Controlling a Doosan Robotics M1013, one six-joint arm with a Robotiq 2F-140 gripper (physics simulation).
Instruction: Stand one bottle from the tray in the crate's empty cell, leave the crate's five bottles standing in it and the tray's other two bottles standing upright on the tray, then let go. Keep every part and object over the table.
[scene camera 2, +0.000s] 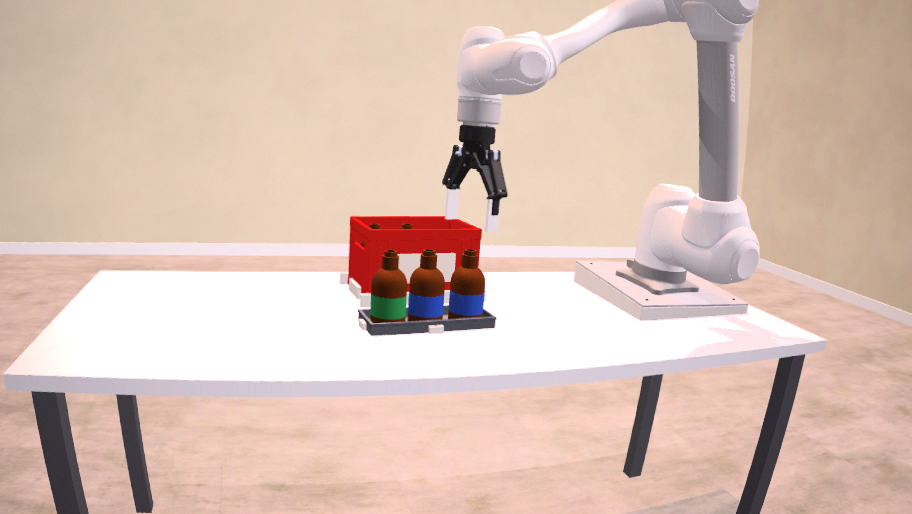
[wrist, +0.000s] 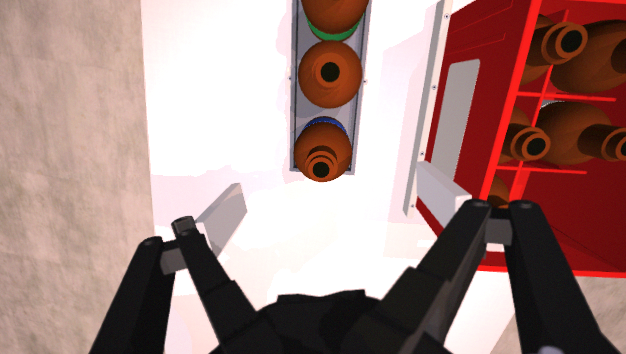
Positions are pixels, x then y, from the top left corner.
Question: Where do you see a blue-labelled bottle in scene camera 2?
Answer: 467, 288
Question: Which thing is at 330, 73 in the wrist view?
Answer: A blue-labelled bottle.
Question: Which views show the blue-labelled bottle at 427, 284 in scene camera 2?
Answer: Scene camera 2 and the wrist view: all of them.
